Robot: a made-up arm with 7 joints. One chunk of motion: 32 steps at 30 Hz.
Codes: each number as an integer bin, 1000 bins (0 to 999) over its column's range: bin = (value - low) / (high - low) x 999, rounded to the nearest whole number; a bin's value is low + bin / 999 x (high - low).
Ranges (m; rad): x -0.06..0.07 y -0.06..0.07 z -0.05..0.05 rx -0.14..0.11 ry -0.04..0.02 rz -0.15..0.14
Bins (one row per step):
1: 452 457 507 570 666 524
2: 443 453 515 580 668 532
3: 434 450 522 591 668 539
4: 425 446 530 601 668 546
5: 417 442 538 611 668 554
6: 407 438 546 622 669 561
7: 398 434 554 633 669 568
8: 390 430 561 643 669 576
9: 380 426 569 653 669 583
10: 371 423 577 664 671 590
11: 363 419 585 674 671 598
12: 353 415 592 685 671 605
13: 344 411 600 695 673 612
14: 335 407 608 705 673 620
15: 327 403 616 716 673 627
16: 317 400 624 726 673 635
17: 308 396 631 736 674 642
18: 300 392 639 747 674 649
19: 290 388 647 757 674 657
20: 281 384 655 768 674 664
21: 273 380 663 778 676 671
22: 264 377 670 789 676 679
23: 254 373 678 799 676 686
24: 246 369 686 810 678 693
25: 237 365 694 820 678 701
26: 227 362 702 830 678 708
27: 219 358 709 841 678 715
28: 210 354 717 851 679 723
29: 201 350 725 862 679 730
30: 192 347 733 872 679 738
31: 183 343 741 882 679 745
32: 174 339 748 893 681 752
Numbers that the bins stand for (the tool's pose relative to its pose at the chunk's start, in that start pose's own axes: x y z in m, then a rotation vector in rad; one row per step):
1: -0.0012 -0.0005 0.0008 0.0026 0.0000 0.0021
2: -0.0024 -0.0011 0.0016 0.0051 0.0001 0.0044
3: -0.0035 -0.0014 0.0023 0.0079 0.0001 0.0065
4: -0.0047 -0.0020 0.0031 0.0104 0.0001 0.0085
5: -0.0057 -0.0025 0.0039 0.0129 0.0001 0.0108
6: -0.0070 -0.0030 0.0047 0.0157 0.0002 0.0129
7: -0.0082 -0.0035 0.0055 0.0184 0.0002 0.0149
8: -0.0092 -0.0040 0.0062 0.0209 0.0002 0.0172
9: -0.0106 -0.0046 0.0070 0.0234 0.0002 0.0192
10: -0.0117 -0.0050 0.0078 0.0262 0.0003 0.0213
11: -0.0128 -0.0055 0.0086 0.0287 0.0003 0.0236
12: -0.0141 -0.0060 0.0093 0.0314 0.0003 0.0256
13: -0.0152 -0.0065 0.0101 0.0339 0.0004 0.0277
14: -0.0164 -0.0070 0.0109 0.0364 0.0004 0.0300
15: -0.0174 -0.0076 0.0117 0.0392 0.0004 0.0320
16: -0.0187 -0.0079 0.0125 0.0417 0.0004 0.0343
17: -0.0199 -0.0085 0.0132 0.0442 0.0005 0.0364
18: -0.0210 -0.0090 0.0140 0.0469 0.0005 0.0384
19: -0.0223 -0.0095 0.0148 0.0494 0.0005 0.0407
20: -0.0234 -0.0100 0.0156 0.0522 0.0005 0.0428
21: -0.0245 -0.0106 0.0164 0.0547 0.0006 0.0448
22: -0.0256 -0.0109 0.0171 0.0574 0.0006 0.0471
23: -0.0269 -0.0115 0.0179 0.0599 0.0006 0.0491
24: -0.0280 -0.0120 0.0187 0.0627 0.0007 0.0512
25: -0.0292 -0.0125 0.0195 0.0652 0.0007 0.0535
26: -0.0305 -0.0129 0.0203 0.0677 0.0007 0.0555
27: -0.0315 -0.0134 0.0210 0.0705 0.0007 0.0576
28: -0.0327 -0.0139 0.0218 0.0730 0.0008 0.0599
29: -0.0338 -0.0145 0.0226 0.0757 0.0008 0.0619
30: -0.0350 -0.0148 0.0234 0.0782 0.0008 0.0642
31: -0.0362 -0.0154 0.0242 0.0807 0.0008 0.0663
32: -0.0374 -0.0159 0.0249 0.0835 0.0009 0.0683

